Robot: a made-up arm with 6 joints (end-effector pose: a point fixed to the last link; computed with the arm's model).
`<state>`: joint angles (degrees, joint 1 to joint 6).
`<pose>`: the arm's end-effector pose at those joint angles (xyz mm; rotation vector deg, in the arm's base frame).
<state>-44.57 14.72 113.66 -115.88 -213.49 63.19</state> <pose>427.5 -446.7 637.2 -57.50 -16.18 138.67</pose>
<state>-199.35 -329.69 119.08 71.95 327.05 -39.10</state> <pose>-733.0 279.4 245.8 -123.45 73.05 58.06</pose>
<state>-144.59 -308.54 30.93 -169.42 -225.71 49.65</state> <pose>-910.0 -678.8 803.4 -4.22 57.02 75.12</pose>
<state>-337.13 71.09 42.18 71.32 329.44 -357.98</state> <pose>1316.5 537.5 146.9 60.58 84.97 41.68</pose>
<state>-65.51 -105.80 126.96 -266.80 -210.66 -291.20</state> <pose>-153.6 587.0 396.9 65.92 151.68 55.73</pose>
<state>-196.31 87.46 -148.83 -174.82 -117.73 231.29</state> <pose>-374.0 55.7 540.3 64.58 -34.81 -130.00</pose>
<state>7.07 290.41 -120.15 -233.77 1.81 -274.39</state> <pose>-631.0 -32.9 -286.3 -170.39 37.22 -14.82</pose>
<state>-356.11 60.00 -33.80 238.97 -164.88 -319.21</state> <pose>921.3 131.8 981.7 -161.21 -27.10 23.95</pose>
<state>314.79 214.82 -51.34 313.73 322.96 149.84</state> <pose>-82.4 217.3 -1172.2 138.62 44.22 59.44</pose>
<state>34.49 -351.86 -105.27 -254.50 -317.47 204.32</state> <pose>-540.0 -224.4 837.8 47.43 -99.58 -46.19</pose>
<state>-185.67 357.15 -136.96 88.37 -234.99 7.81</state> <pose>372.0 -178.7 545.5 4.42 -73.71 101.66</pose>
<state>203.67 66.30 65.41 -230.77 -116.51 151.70</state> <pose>-1027.7 -404.6 54.0 -93.68 -54.79 -75.72</pose>
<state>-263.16 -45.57 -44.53 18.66 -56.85 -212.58</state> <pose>139.1 -1238.9 614.8 68.50 128.30 -23.81</pose>
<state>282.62 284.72 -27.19 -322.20 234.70 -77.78</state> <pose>-299.0 1250.0 160.9 10.59 -136.49 69.82</pose>
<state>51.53 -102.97 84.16 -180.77 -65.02 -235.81</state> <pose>-587.2 -674.0 623.6 -36.92 27.81 -4.63</pose>
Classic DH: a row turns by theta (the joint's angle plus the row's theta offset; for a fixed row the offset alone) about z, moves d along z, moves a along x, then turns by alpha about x. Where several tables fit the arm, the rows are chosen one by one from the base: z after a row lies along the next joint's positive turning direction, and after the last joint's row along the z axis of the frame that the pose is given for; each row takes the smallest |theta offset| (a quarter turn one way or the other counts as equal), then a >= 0, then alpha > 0; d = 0 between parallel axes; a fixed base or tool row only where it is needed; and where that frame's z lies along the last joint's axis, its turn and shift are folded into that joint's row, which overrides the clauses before.
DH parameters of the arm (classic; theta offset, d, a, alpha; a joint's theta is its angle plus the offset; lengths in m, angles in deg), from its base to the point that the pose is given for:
joint 1: 0 0.1479 0 -90
joint 2: -90 0 0.8059 0
joint 3: 90 0.0419 0 90
joint 4: 0 0.6051 0 -90
joint 5: 0 0 0 90
joint 6: 0 0.1211 0 0

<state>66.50 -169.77 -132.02 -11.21 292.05 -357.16</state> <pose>81.9 348.1 -208.9 -3.56 -14.25 63.90</pose>
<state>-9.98 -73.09 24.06 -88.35 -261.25 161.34</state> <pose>-1206.9 133.4 769.6 52.18 -95.77 86.55</pose>
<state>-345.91 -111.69 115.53 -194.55 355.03 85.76</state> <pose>-678.9 -129.9 573.5 -7.87 5.88 -94.54</pose>
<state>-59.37 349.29 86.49 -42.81 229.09 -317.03</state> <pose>264.5 -242.5 1134.0 -67.89 0.79 -4.18</pose>
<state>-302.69 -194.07 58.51 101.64 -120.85 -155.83</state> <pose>-57.2 -200.1 -1006.8 75.64 6.97 119.70</pose>
